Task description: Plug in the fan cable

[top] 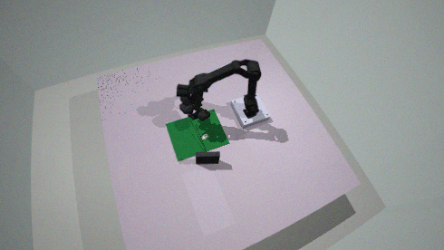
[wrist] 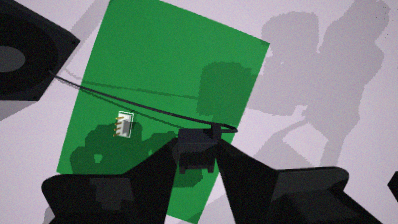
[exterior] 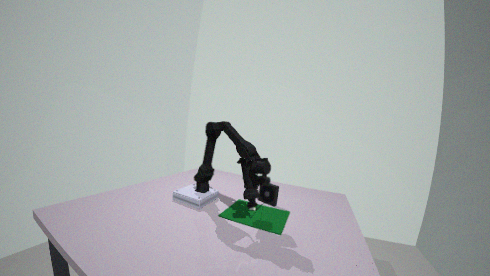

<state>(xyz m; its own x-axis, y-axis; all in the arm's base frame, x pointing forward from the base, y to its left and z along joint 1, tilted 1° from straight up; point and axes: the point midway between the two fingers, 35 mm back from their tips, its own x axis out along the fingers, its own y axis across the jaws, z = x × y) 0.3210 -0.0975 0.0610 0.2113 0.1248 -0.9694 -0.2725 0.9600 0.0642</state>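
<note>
My gripper tip is now 10 cm above the green board, 6 cm to the right of it and 1 cm short of it. Round my gripper tip: white four-pin fan header 11 cm to the left, 8 cm below, 3 cm behind; black fan plug 1 cm behind; black fan 23 cm to the left, 2 cm below, 2 cm ahead.
</note>
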